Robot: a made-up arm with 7 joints. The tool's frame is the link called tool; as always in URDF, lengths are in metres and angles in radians. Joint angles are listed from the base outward.
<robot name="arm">
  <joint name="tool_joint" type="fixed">
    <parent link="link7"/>
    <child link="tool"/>
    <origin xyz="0 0 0" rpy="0 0 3.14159"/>
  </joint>
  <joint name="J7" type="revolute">
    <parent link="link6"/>
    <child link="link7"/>
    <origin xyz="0 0 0" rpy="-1.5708 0 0"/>
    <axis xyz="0 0 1"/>
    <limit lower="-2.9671" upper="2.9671"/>
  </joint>
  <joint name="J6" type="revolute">
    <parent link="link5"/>
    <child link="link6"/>
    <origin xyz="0 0 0" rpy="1.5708 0 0"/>
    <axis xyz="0 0 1"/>
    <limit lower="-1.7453" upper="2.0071"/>
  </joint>
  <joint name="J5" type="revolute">
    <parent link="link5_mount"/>
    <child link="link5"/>
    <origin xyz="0.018 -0.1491 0" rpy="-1.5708 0 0"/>
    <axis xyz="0 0 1"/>
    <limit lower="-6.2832" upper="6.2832"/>
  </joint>
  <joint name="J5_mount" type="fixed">
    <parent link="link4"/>
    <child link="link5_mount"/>
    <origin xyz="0.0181 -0.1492 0"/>
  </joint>
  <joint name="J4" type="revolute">
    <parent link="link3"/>
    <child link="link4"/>
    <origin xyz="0 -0.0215 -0.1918" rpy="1.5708 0 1.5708"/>
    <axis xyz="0 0 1"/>
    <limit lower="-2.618" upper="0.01"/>
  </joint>
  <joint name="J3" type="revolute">
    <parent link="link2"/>
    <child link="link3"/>
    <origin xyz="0 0 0" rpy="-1.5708 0 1.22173"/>
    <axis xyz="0 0 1"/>
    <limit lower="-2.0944" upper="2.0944"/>
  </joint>
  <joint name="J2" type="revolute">
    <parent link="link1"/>
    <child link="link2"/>
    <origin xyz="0 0 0" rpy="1.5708 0 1.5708"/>
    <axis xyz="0 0 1"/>
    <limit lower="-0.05" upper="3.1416"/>
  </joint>
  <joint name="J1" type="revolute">
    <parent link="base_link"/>
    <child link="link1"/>
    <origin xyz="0 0 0" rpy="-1.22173 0 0"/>
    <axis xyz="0 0 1"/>
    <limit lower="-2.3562" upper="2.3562"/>
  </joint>
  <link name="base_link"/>
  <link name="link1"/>
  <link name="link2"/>
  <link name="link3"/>
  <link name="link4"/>
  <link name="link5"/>
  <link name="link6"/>
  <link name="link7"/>
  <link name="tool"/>
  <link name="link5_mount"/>
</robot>
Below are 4 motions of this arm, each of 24 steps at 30 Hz.
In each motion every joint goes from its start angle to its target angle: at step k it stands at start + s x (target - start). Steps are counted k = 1, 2, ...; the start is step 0. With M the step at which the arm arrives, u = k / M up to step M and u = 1 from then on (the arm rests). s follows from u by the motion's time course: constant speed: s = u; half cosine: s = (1 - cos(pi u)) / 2; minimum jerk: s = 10 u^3 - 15 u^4 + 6 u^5.
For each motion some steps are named. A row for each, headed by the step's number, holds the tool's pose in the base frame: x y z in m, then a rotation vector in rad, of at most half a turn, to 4 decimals.
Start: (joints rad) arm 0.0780 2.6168 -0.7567 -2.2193 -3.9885 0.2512 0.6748
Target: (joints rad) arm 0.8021 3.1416 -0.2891 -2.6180 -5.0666 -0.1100 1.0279
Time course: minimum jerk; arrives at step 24
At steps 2, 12, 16, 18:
2: 0.1940 0.1921 -0.0766 0.0468 -0.3452 0.7853
12: 0.1599 0.1451 -0.1180 0.2147 -0.1438 0.1967
16: 0.1231 0.1173 -0.1454 0.1403 0.0792 -0.1539
18: 0.1060 0.1075 -0.1539 0.0816 0.1793 -0.2737

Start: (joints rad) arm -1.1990 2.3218 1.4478 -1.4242 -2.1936 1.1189 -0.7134
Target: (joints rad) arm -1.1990 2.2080 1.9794 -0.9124 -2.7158 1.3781 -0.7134
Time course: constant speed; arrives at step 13
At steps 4, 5, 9, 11, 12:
4: -0.3664 0.1328 0.1867 0.5586 0.8405 2.4289
5: -0.3675 0.1515 0.1807 0.5063 0.8445 2.3750
9: -0.3597 0.2255 0.1577 0.3405 0.8681 2.1521
11: -0.3488 0.2612 0.1477 0.2823 0.8833 2.0398
12: -0.3417 0.2784 0.1431 0.2590 0.8915 1.9842

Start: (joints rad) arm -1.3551 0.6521 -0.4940 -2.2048 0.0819 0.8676 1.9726
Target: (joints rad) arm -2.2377 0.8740 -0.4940 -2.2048 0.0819 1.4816 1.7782
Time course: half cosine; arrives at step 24
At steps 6, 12, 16, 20, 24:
6: 0.1071 -0.1879 0.1881 -1.4911 -1.6142 -0.1224
12: 0.0363 -0.1892 0.2123 -1.3929 -1.9285 -0.1732
16: -0.0173 -0.1855 0.2179 -1.3468 -2.1473 -0.1679
20: -0.0569 -0.1802 0.2155 -1.3289 -2.3009 -0.1409
24: -0.0713 -0.1777 0.2133 -1.3263 -2.3550 -0.1260

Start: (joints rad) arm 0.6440 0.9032 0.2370 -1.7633 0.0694 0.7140 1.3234
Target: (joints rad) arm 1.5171 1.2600 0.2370 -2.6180 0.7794 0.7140 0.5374
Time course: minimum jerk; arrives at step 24
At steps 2, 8, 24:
2: 0.1862 0.2366 -0.2024 0.4026 -0.8726 0.9145
8: 0.1678 0.2089 -0.1990 0.3522 -0.7343 0.7203
24: 0.0776 0.0571 -0.1839 -0.1736 -0.0920 0.0583

